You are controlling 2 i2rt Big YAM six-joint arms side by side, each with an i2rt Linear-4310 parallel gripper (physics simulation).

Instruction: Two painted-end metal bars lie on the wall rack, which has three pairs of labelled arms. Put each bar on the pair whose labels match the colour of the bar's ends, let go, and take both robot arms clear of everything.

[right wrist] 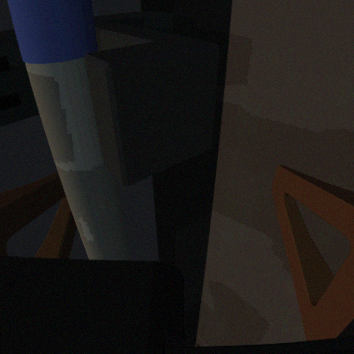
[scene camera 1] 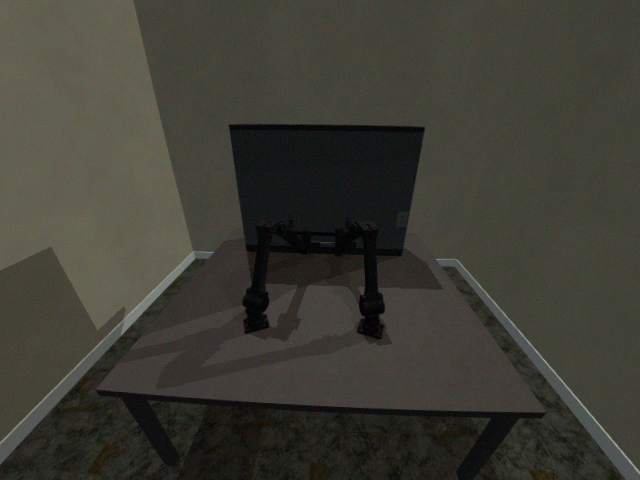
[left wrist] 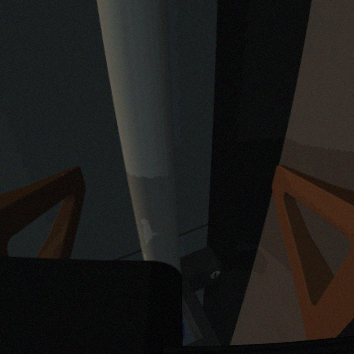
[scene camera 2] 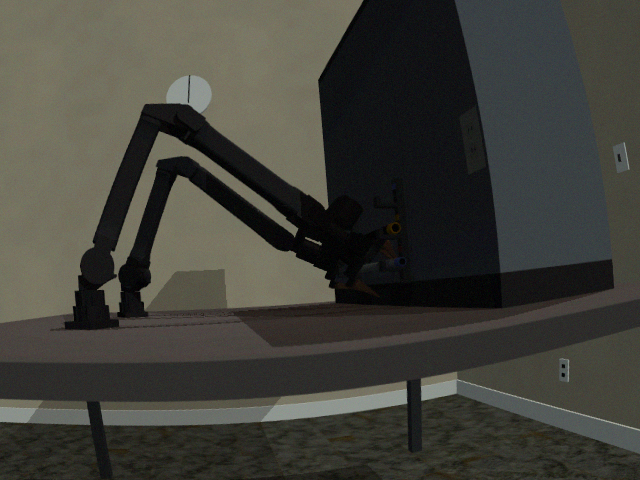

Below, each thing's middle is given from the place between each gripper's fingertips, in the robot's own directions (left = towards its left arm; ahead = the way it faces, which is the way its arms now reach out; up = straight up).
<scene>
I see my left gripper 10 mm past the blue-ended grey bar point(right wrist: 53, 47), 90 mm to the left of it and 20 mm below it.
The blue-ended grey bar lies 150 mm to the left of my right hand and 40 mm above it.
</scene>
